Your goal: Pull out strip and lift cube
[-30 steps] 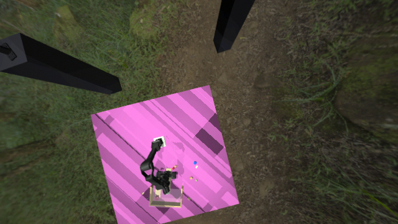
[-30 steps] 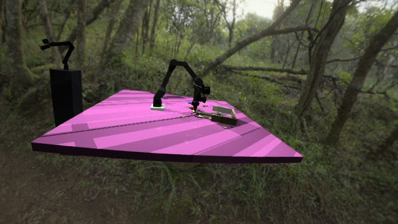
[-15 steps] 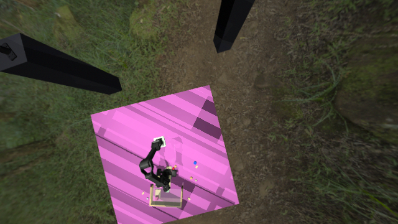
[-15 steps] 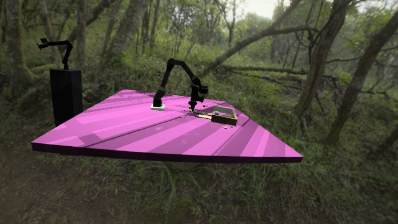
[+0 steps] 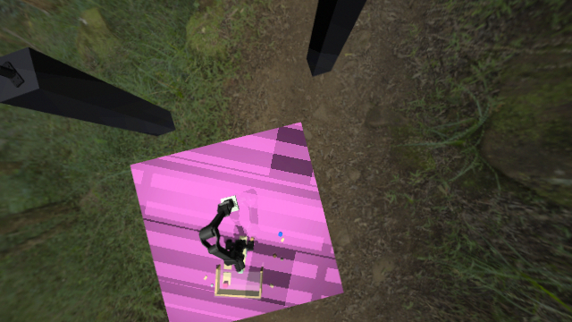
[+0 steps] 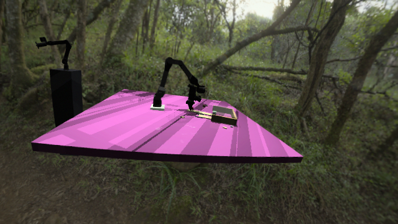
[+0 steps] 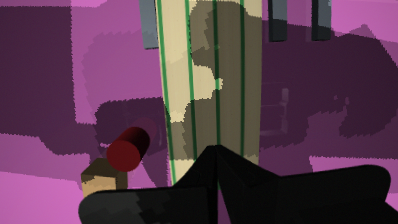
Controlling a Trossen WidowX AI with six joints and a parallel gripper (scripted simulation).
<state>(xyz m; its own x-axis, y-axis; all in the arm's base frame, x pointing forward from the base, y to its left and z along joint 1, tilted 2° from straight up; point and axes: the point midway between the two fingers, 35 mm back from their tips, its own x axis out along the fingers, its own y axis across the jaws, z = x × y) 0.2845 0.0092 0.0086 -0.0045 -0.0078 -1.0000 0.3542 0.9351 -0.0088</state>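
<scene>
My gripper tip is 9 cm short of the green-striped strip and 4 cm to the left of it. From my gripper tip the other things lie so: blue thing (27 cm to the left, 4 cm ahead).
</scene>
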